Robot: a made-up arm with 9 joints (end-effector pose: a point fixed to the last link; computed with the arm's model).
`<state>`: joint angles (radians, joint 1 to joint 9).
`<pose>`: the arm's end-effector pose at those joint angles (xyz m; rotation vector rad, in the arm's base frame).
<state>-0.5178 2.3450 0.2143 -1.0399 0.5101 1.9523 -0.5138 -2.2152 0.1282</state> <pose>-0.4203 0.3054 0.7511 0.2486 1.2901 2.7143</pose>
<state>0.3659 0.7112 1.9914 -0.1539 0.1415 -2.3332 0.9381 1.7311 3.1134</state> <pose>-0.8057 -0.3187 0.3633 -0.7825 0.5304 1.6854</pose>
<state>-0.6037 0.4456 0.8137 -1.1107 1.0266 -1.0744 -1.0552 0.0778 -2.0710</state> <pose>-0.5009 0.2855 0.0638 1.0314 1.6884 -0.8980</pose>
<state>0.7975 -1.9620 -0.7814 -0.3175 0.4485 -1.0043 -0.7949 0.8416 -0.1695</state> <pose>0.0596 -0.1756 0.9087 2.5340 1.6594 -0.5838</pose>
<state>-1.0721 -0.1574 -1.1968 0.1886 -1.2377 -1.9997 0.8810 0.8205 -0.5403</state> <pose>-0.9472 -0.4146 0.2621 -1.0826 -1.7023 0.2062</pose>
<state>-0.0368 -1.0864 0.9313 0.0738 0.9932 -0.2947 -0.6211 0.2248 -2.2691</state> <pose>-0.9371 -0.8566 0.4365 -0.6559 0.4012 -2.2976</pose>
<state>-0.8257 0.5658 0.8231 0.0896 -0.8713 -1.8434 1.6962 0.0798 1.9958</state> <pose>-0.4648 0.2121 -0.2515 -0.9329 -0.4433 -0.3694</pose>
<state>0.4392 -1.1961 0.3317 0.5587 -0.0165 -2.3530 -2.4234 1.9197 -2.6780</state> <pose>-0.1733 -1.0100 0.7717 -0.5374 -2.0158 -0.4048</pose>
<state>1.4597 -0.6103 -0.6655 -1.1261 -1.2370 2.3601 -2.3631 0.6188 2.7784</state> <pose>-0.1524 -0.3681 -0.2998 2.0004 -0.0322 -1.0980</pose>
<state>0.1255 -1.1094 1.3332 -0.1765 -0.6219 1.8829 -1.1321 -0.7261 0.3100</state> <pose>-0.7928 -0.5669 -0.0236 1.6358 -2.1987 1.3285</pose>
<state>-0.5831 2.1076 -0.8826 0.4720 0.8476 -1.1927 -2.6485 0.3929 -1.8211</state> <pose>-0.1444 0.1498 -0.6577 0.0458 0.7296 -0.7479</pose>
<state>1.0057 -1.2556 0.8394 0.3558 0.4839 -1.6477 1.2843 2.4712 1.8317</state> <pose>0.1407 -0.9492 0.5176 -1.0305 -2.2778 -0.7890</pose>
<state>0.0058 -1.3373 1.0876 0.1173 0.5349 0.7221 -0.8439 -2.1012 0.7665</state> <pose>-0.9557 -0.9718 0.5269 0.1180 0.4898 -2.4137</pose>
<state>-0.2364 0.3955 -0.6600 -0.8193 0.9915 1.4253 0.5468 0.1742 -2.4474</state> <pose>-0.2280 -0.4006 -0.4940 1.1837 2.2524 -0.5968</pose>
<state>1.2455 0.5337 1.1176 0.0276 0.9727 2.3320 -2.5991 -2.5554 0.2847</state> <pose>-0.6664 -0.7439 -0.2492 -1.4747 -1.1887 0.3504</pose>
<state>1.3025 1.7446 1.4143 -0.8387 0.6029 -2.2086 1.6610 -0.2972 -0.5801</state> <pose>-0.2290 -0.5422 0.4255 -1.2251 1.9317 0.7002</pose>
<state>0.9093 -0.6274 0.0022 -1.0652 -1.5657 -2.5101 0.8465 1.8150 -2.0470</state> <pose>-0.4437 -0.4327 -0.0252 -1.9202 -1.3563 0.2519</pose>
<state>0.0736 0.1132 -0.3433 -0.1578 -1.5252 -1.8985 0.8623 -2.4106 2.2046</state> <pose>-0.4246 -0.6395 -0.3458 1.2754 -1.1772 -0.7796</pose>
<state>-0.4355 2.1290 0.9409 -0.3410 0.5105 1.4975 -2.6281 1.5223 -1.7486</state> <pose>-0.5587 0.5697 0.4679 -1.1312 0.9962 -1.5652</pose>
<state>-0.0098 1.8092 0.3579 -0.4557 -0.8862 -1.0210 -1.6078 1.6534 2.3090</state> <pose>-0.6005 0.3247 0.2551 -1.2600 -2.3991 -0.0038</pose>
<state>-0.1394 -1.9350 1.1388 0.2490 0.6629 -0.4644 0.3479 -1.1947 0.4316</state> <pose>-0.9977 -0.4186 0.7550 -0.8859 2.3991 0.2880</pose>
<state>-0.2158 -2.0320 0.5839 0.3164 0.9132 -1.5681 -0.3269 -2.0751 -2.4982</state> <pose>-0.7660 -0.2243 1.0721 1.6389 -0.1770 0.6770</pose>
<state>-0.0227 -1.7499 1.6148 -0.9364 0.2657 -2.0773 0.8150 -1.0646 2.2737</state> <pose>-0.5396 -0.0742 -0.0519 -0.0042 1.7590 1.2271</pose>
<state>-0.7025 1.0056 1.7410 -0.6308 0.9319 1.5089 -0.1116 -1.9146 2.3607</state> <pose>-0.8088 0.4544 0.3741 -1.6589 -1.5679 -1.1036</pose>
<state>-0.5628 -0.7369 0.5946 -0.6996 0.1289 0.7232 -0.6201 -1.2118 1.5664</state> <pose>-0.7780 -0.3641 -0.2300 0.9925 1.3085 -2.0686</pose>
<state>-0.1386 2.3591 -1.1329 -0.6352 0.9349 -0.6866 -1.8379 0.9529 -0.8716</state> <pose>-0.0263 0.4371 0.0009 1.4945 -0.2106 -0.2731</pose>
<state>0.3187 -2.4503 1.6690 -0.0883 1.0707 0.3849 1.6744 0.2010 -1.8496</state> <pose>-1.0302 -0.5320 0.5892 -0.8978 0.7776 1.9835</pose>
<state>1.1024 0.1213 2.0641 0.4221 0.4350 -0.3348 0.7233 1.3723 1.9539</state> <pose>-0.4999 -0.9406 -0.0179 0.2240 1.3754 2.0335</pose>
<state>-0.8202 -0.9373 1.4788 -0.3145 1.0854 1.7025 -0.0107 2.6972 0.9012</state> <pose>-0.9958 0.3114 -0.2135 -2.5432 -0.3381 1.7836</pose>
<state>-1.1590 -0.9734 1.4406 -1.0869 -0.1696 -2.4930 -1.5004 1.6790 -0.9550</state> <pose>-0.1538 0.1220 0.1436 -0.3340 0.2852 -2.9396</pose>
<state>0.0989 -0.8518 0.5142 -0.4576 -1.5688 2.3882 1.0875 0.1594 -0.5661</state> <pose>-0.7511 -0.3946 -0.0429 1.0696 -2.1472 -1.5451</pose>
